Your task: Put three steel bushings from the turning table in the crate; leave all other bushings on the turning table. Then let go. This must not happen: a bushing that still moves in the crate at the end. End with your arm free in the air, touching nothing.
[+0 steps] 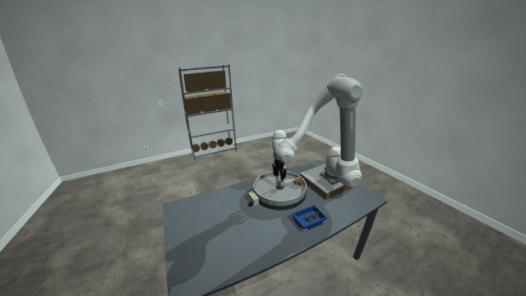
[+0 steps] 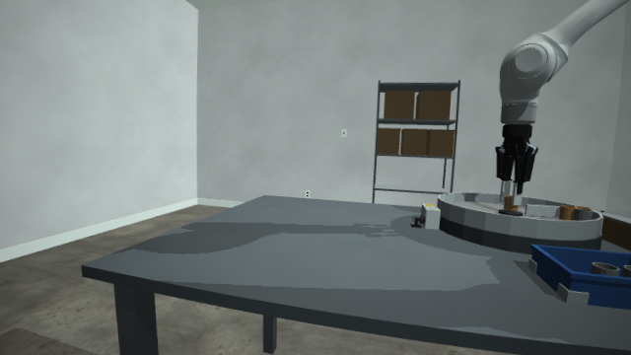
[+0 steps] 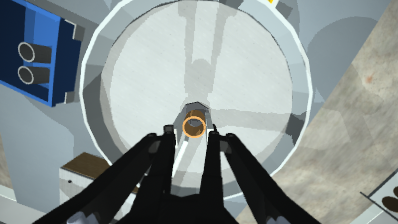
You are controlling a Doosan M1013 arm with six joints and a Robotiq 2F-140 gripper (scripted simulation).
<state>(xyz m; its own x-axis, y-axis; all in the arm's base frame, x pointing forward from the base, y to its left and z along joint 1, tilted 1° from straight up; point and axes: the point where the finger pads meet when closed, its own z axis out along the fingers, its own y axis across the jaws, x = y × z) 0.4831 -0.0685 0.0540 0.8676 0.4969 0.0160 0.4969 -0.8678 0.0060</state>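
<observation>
The turning table lies 70 mm below my hand. Also, from my hand: blue crate (60 mm behind, 370 mm to the left, 90 mm below).
</observation>
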